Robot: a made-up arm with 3 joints. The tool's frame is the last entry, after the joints.
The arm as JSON. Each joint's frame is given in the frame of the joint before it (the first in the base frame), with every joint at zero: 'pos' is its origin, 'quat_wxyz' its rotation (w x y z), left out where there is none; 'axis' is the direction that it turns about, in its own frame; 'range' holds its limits. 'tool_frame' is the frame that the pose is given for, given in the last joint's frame.
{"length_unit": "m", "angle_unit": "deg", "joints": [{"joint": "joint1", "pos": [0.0, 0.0, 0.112], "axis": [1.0, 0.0, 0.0], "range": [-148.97, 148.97]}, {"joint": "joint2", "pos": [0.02, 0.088, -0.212], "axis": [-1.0, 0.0, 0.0], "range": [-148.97, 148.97]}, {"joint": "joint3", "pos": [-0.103, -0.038, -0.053], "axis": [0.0, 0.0, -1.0], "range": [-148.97, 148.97]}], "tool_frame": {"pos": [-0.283, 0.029, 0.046]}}
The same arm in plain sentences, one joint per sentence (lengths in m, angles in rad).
The arm has three revolute joints in a row. What follows holds with every joint at zero, and every direction is one of the base frame's.
The first joint sits 0.112 m along +z from the base frame's origin and rotates about +x, from -2.6 to 2.6 rad.
The second joint sits 0.02 m along +x and 0.088 m along +y and 0.212 m along -z from the first joint and rotates about -x, from -2.6 to 2.6 rad.
The third joint sits 0.103 m along -x and 0.038 m along -y and 0.053 m along -z from the second joint and rotates about -z, from -2.6 to 2.6 rad.
The tool frame, which is the frame that the pose is given for, sits 0.283 m along -x and 0.029 m along +y and 0.046 m along +z from the third joint; its axes are parallel to the base frame's.

